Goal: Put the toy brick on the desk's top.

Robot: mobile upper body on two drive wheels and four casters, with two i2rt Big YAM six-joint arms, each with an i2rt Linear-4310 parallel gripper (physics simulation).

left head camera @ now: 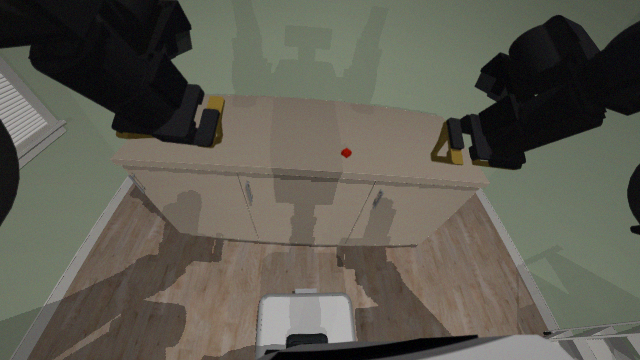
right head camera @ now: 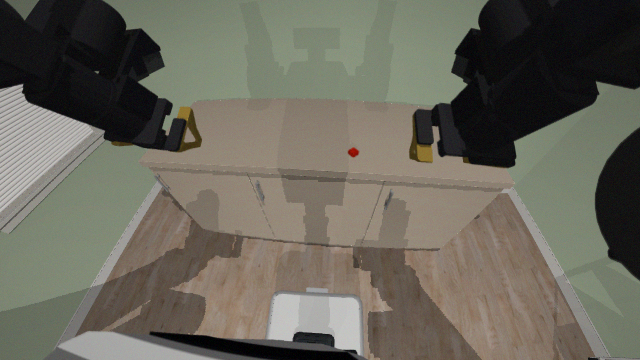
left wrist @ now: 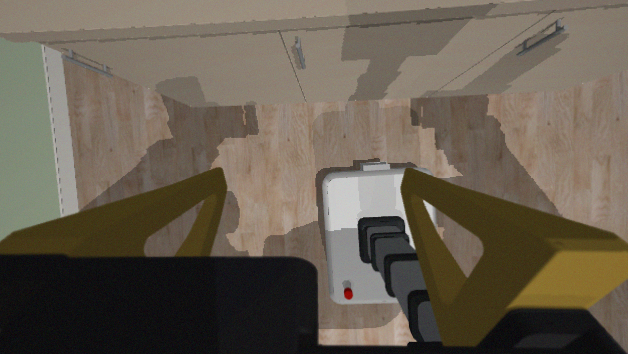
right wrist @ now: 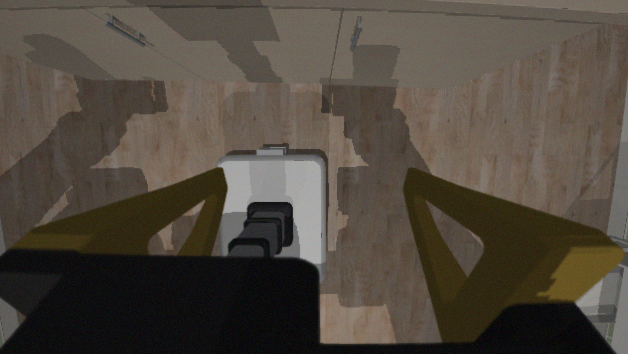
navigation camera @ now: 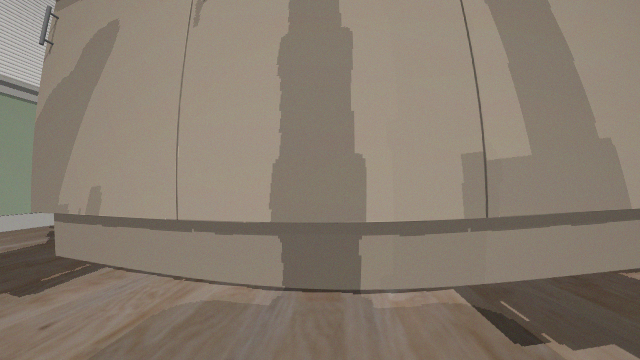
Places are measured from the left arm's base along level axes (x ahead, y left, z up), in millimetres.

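Pixels of known places: left gripper, between the fingertips: (left head camera: 193, 135) (right head camera: 178, 141) (left wrist: 313, 177); right gripper, between the fingertips: (left head camera: 452, 159) (right head camera: 437, 156) (right wrist: 315, 177).
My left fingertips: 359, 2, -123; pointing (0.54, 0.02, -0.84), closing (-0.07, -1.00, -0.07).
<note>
Ahead of a thing's pixels: the offset from my left fingertips to its top centre, as dx, dy, dz. "spot": to the spot under its first point. Level surfaces: height alone.
A small red toy brick {+392, -372, -353} (left head camera: 346, 152) lies on the beige desk's top {dz -377} (left head camera: 304, 134), right of its middle and near the front edge; it also shows in the right head view (right head camera: 353, 152). My left gripper (left head camera: 214, 121) is open and empty, raised over the desk's left end. My right gripper (left head camera: 447, 145) is open and empty, raised over the desk's right end, well right of the brick. Both wrist views look down past open yellow fingers (left wrist: 311, 193) (right wrist: 314, 193) at the floor and the desk front; the brick is not in them.
The desk has closed doors with grey handles (left head camera: 248, 193) (left head camera: 377, 198) and stands against a green wall. My white base (left head camera: 305, 320) stands on the wood floor in front of it. A window with blinds {spot: +344, +1543, -273} (right head camera: 31, 147) is at the left.
</note>
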